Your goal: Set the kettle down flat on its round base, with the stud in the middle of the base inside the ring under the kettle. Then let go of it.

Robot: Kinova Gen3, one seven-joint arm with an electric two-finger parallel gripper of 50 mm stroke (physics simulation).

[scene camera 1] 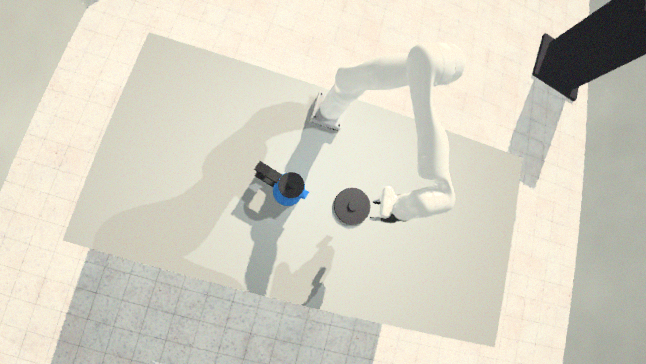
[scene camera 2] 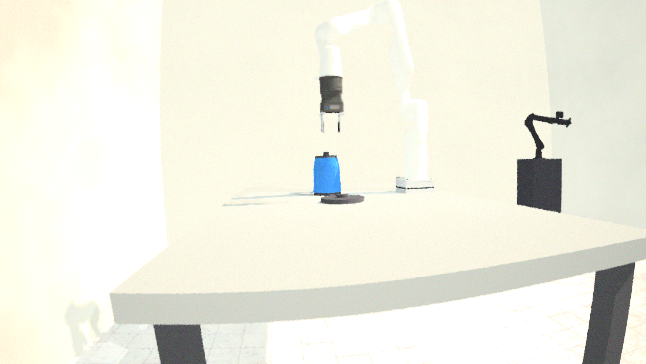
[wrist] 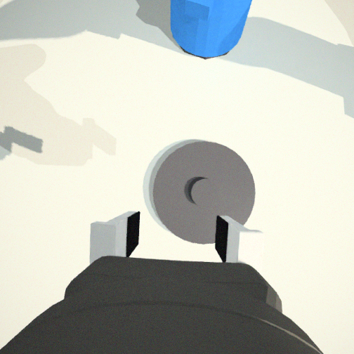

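The blue kettle (scene camera 1: 286, 198) (scene camera 2: 327, 176) (wrist: 210, 29) stands upright on the table, beside and apart from the base. It has a black lid and a black handle (scene camera 1: 268, 174) on the side away from the base. The ring under the kettle is hidden. The dark grey round base (scene camera 1: 344, 216) (scene camera 2: 354, 199) (wrist: 227, 162) lies flat on the table with its short stud (scene camera 1: 352, 206) (wrist: 202, 191) in the middle. My gripper (scene camera 1: 374, 210) (scene camera 2: 331, 131) (wrist: 177, 229) is open and empty, pointing down. It hangs well above the table, near the base's edge in the wrist view.
The white arm's mount (scene camera 1: 326, 124) (scene camera 2: 415, 183) stands on the table (scene camera 1: 425, 280) (scene camera 2: 370, 250) at its rear edge. A black pedestal (scene camera 1: 595, 50) (scene camera 2: 539, 185) stands off the table, with a small black arm (scene camera 2: 535, 131) on it. Arm shadows fall across the table around the kettle.
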